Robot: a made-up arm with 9 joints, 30 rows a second.
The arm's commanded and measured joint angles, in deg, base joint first. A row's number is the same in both.
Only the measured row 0 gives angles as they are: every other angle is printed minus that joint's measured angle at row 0.
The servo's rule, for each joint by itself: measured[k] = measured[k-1] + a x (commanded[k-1-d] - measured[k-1]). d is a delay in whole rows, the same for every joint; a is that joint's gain. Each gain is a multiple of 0.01, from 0.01 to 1. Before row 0 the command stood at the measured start. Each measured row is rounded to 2 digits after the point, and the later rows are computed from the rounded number. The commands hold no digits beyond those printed.
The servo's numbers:
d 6
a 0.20 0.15 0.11 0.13 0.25 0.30 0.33 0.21 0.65
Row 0, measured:
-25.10, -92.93, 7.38, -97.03, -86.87, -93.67, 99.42, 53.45, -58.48
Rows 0 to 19, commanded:
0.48, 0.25, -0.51, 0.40, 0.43, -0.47, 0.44, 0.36, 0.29
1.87, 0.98, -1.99, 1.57, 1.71, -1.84, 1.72, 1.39, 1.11
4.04, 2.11, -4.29, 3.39, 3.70, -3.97, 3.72, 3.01, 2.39
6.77, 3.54, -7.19, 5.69, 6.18, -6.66, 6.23, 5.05, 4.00
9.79, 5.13, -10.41, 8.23, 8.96, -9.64, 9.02, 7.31, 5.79
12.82, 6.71, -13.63, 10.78, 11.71, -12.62, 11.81, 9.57, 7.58
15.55, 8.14, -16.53, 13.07, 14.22, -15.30, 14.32, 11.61, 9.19
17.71, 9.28, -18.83, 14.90, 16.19, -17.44, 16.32, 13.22, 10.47
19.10, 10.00, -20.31, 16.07, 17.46, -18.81, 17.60, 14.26, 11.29
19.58, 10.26, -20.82, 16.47, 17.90, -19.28, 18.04, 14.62, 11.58
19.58, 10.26, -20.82, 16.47, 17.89, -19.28, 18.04, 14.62, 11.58
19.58, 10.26, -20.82, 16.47, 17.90, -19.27, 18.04, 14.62, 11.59
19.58, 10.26, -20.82, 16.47, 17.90, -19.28, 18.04, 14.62, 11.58
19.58, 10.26, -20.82, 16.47, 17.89, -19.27, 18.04, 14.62, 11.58
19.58, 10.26, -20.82, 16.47, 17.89, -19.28, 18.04, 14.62, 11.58
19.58, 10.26, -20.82, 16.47, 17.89, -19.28, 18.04, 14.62, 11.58
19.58, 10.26, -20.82, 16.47, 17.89, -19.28, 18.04, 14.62, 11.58
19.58, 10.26, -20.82, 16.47, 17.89, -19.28, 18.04, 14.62, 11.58
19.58, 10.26, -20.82, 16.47, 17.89, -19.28, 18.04, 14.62, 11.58
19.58, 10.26, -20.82, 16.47, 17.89, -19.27, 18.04, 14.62, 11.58
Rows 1 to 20, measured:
0.00, 0.00, 0.00, 0.00, 0.00, 0.00, 0.00, 0.00, 0.00
0.00, 0.00, 0.00, 0.00, 0.00, 0.00, 0.00, 0.00, 0.00
0.00, 0.00, 0.00, 0.00, 0.00, 0.00, 0.00, 0.00, 0.00
0.00, 0.00, 0.00, 0.00, 0.00, 0.00, 0.00, 0.00, 0.00
0.00, 0.00, 0.00, 0.00, 0.00, 0.00, 0.00, 0.00, 0.00
0.00, 0.00, 0.00, 0.00, 0.00, 0.00, 0.00, 0.00, 0.00
0.10, 0.04, -0.06, 0.05, 0.11, -0.14, 0.15, 0.08, 0.19
0.45, 0.18, -0.27, 0.25, 0.51, -0.65, 0.67, 0.36, 0.79
1.17, 0.47, -0.71, 0.66, 1.31, -1.65, 1.68, 0.92, 1.83
2.29, 0.93, -1.42, 1.31, 2.53, -3.15, 3.18, 1.79, 3.24
3.79, 1.56, -2.41, 2.21, 4.14, -5.10, 5.11, 2.95, 4.90
5.60, 2.33, -3.64, 3.32, 6.03, -7.36, 7.32, 4.34, 6.64
7.59, 3.20, -5.06, 4.59, 8.08, -9.74, 9.63, 5.87, 8.30
9.61, 4.11, -6.57, 5.93, 10.11, -12.05, 11.84, 7.41, 9.71
11.51, 4.99, -8.08, 7.25, 11.95, -14.08, 13.74, 8.85, 10.74
13.12, 5.78, -9.48, 8.45, 13.44, -15.64, 15.16, 10.06, 11.29
14.41, 6.45, -10.73, 9.49, 14.55, -16.73, 16.11, 11.02, 11.48
15.44, 7.02, -11.84, 10.40, 15.39, -17.49, 16.75, 11.78, 11.55
16.27, 7.51, -12.83, 11.19, 16.02, -18.03, 17.18, 12.38, 11.57
16.93, 7.92, -13.71, 11.88, 16.49, -18.40, 17.46, 12.85, 11.58

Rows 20 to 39, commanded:
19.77, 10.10, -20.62, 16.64, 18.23, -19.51, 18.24, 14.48, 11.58
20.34, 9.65, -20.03, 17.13, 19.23, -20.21, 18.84, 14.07, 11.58
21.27, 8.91, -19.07, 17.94, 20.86, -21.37, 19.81, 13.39, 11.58
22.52, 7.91, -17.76, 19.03, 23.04, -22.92, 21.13, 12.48, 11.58
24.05, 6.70, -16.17, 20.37, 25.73, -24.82, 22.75, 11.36, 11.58
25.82, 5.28, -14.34, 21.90, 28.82, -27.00, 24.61, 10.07, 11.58
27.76, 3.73, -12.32, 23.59, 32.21, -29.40, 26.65, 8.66, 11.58
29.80, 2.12, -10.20, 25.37, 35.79, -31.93, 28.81, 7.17, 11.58
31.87, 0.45, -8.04, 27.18, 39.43, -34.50, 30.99, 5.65, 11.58
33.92, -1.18, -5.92, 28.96, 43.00, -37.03, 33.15, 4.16, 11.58
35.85, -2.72, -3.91, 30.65, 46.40, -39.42, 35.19, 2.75, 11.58
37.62, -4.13, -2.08, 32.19, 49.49, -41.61, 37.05, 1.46, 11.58
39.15, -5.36, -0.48, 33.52, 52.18, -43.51, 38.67, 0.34, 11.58
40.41, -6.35, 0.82, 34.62, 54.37, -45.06, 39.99, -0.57, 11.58
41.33, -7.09, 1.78, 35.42, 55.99, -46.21, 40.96, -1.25, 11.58
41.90, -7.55, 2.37, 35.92, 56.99, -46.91, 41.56, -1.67, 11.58
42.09, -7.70, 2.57, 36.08, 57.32, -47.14, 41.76, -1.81, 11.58
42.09, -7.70, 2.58, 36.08, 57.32, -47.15, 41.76, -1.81, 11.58
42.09, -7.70, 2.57, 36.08, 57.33, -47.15, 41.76, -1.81, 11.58
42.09, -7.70, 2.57, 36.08, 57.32, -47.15, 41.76, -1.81, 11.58
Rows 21 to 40, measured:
17.46, 8.27, -14.49, 12.48, 16.84, -18.66, 17.65, 13.22, 11.58
17.88, 8.57, -15.19, 13.00, 17.10, -18.85, 17.78, 13.51, 11.58
18.22, 8.82, -15.81, 13.45, 17.30, -18.98, 17.87, 13.74, 11.58
18.49, 9.04, -16.36, 13.84, 17.45, -19.07, 17.93, 13.92, 11.58
18.71, 9.22, -16.85, 14.18, 17.56, -19.13, 17.97, 14.07, 11.58
18.88, 9.38, -17.29, 14.48, 17.64, -19.17, 17.99, 14.19, 11.58
19.06, 9.49, -17.66, 14.76, 17.79, -19.27, 18.07, 14.25, 11.58
19.32, 9.51, -17.92, 15.07, 18.15, -19.55, 18.32, 14.21, 11.58
19.71, 9.42, -18.05, 15.44, 18.83, -20.10, 18.81, 14.04, 11.58
20.27, 9.19, -18.02, 15.91, 19.88, -20.95, 19.58, 13.71, 11.58
21.03, 8.82, -17.82, 16.49, 21.34, -22.11, 20.63, 13.22, 11.58
21.99, 8.29, -17.44, 17.19, 23.21, -23.58, 21.94, 12.56, 11.58
23.14, 7.61, -16.88, 18.02, 25.46, -25.33, 23.49, 11.74, 11.58
24.47, 6.79, -16.15, 18.98, 28.04, -27.31, 25.25, 10.78, 11.58
25.95, 5.84, -15.26, 20.05, 30.89, -29.47, 27.14, 9.70, 11.58
27.54, 4.79, -14.23, 21.21, 33.92, -31.74, 29.12, 8.54, 11.58
29.20, 3.66, -13.09, 22.44, 37.04, -34.04, 31.12, 7.32, 11.58
30.88, 2.49, -11.88, 23.71, 40.15, -36.31, 33.08, 6.09, 11.58
32.53, 1.31, -10.63, 24.99, 43.16, -38.47, 34.92, 4.88, 11.58
34.11, 0.16, -9.37, 26.24, 45.96, -40.45, 36.59, 3.74, 11.58

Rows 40 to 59, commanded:
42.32, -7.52, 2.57, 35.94, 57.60, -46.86, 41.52, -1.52, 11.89
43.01, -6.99, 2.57, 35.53, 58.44, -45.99, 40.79, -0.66, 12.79
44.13, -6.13, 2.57, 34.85, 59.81, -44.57, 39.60, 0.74, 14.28
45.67, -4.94, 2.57, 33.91, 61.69, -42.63, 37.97, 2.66, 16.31
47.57, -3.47, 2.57, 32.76, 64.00, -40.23, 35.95, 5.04, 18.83
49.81, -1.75, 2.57, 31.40, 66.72, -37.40, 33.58, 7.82, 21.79
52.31, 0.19, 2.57, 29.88, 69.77, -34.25, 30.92, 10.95, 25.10
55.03, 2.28, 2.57, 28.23, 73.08, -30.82, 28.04, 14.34, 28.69
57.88, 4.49, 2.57, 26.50, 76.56, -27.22, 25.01, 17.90, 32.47
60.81, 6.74, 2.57, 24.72, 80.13, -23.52, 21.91, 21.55, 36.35
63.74, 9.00, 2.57, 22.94, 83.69, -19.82, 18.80, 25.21, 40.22
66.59, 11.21, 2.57, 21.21, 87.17, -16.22, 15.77, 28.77, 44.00
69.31, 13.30, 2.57, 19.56, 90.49, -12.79, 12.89, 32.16, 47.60
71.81, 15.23, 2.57, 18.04, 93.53, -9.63, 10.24, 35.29, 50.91
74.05, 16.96, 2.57, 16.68, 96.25, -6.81, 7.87, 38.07, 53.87
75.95, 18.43, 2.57, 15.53, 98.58, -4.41, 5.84, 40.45, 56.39
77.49, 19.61, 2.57, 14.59, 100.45, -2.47, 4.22, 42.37, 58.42
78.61, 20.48, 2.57, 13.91, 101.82, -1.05, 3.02, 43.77, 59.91
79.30, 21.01, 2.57, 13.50, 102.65, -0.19, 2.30, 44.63, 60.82
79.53, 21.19, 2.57, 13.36, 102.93, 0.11, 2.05, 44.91, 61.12
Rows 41 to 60, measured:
35.55, -0.93, -8.14, 27.43, 48.47, -42.18, 38.03, 2.69, 11.58
36.82, -1.92, -6.98, 28.53, 50.60, -43.60, 39.19, 1.77, 11.58
37.87, -2.79, -5.93, 29.51, 52.28, -44.66, 40.04, 1.02, 11.58
38.71, -3.53, -4.99, 30.36, 53.54, -45.41, 40.61, 0.43, 11.58
39.39, -4.16, -4.16, 31.10, 54.49, -45.93, 40.99, -0.04, 11.58
39.93, -4.69, -3.42, 31.75, 55.20, -46.30, 41.24, -0.41, 11.58
40.41, -5.11, -2.76, 32.29, 55.80, -46.47, 41.33, -0.64, 11.78
40.93, -5.39, -2.17, 32.71, 56.46, -46.33, 41.15, -0.64, 12.44
41.57, -5.50, -1.65, 32.99, 57.30, -45.80, 40.64, -0.35, 13.64
42.39, -5.42, -1.19, 33.11, 58.40, -44.85, 39.76, 0.28, 15.38
43.43, -5.13, -0.78, 33.06, 59.80, -43.46, 38.50, 1.28, 17.62
44.71, -4.62, -0.41, 32.84, 61.53, -41.64, 36.88, 2.65, 20.33
46.23, -3.90, -0.08, 32.46, 63.59, -39.42, 34.91, 4.39, 23.43
47.99, -2.97, 0.21, 31.91, 65.96, -36.84, 32.64, 6.48, 26.85
49.97, -1.85, 0.47, 31.21, 68.61, -33.95, 30.12, 8.88, 30.50
52.14, -0.56, 0.70, 30.37, 71.49, -30.82, 27.41, 11.54, 34.30
54.46, 0.87, 0.91, 29.40, 74.54, -27.52, 24.57, 14.41, 38.15
56.89, 2.42, 1.09, 28.34, 77.70, -24.13, 21.67, 17.43, 41.95
59.37, 4.05, 1.25, 27.20, 80.90, -20.73, 18.77, 20.52, 45.62
61.86, 5.73, 1.40, 26.01, 84.06, -17.40, 15.96, 23.62, 49.06

